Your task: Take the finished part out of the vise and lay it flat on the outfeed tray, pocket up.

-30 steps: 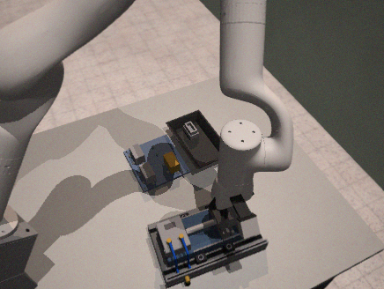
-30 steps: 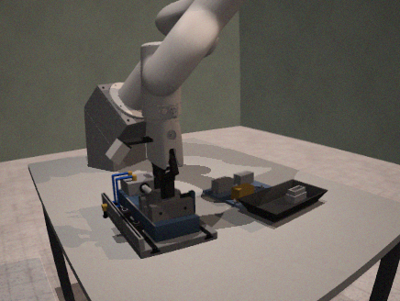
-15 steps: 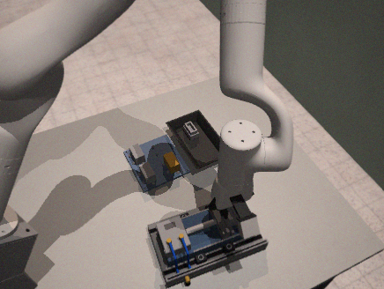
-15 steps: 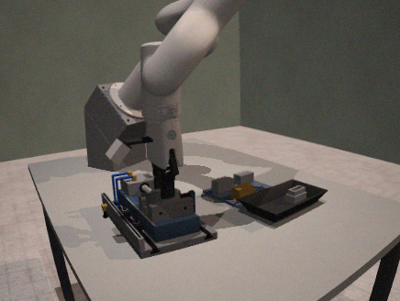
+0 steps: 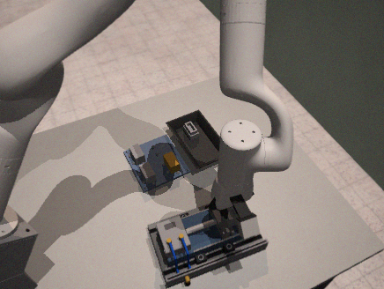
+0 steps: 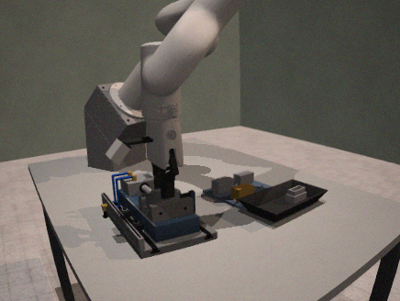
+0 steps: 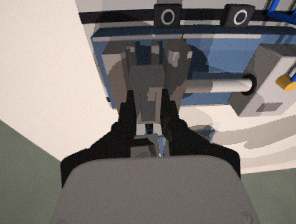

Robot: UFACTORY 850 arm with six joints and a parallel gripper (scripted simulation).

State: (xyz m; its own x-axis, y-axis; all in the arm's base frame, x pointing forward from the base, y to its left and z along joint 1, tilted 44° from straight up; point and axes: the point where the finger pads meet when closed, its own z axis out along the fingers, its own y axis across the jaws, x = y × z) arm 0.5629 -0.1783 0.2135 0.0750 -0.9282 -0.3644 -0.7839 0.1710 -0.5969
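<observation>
The blue vise is 7 cm behind my hand, 1 cm to the right of it and 8 cm below it. Also, from my hand: blue plate 15 cm behind, 31 cm to the left, 12 cm below; then orange block 11 cm behind, 27 cm to the left, 10 cm below.
</observation>
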